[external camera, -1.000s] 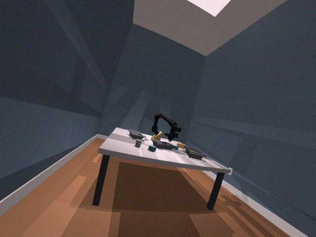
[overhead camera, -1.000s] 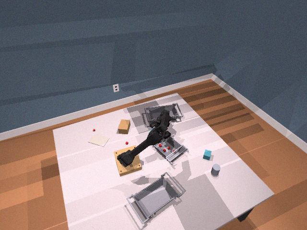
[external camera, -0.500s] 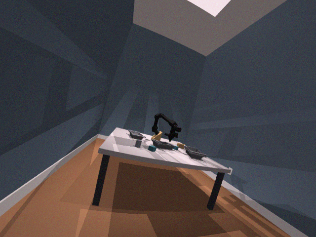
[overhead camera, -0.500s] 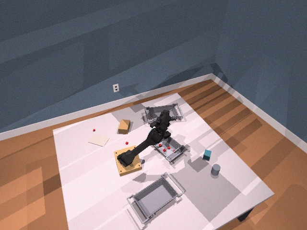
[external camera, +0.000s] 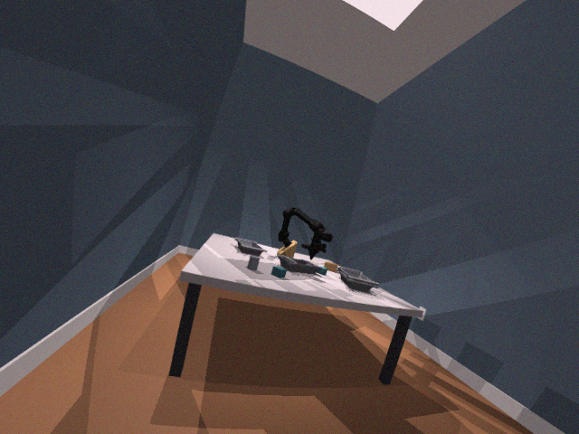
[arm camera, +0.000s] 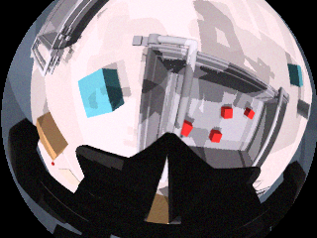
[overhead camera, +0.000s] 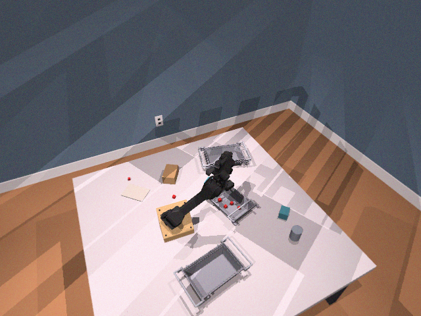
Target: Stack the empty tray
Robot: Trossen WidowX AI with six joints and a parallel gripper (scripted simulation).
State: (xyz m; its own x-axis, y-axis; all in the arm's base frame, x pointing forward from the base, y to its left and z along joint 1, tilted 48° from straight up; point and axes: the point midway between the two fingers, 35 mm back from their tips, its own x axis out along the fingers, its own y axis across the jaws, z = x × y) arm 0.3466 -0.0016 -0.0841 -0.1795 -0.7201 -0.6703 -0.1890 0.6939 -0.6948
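Right now my gripper tip is 28 cm past the plastic tray, 40 cm to the left of it and 4 cm above it. The rest, counted from my gripper tip: tan block: 18 cm behind, 30 cm to the left, 5 cm below; then grey cylinder: 21 cm ahead, 44 cm to the right, 5 cm below; then flat cream card: 43 cm behind, 29 cm to the left, 8 cm below.
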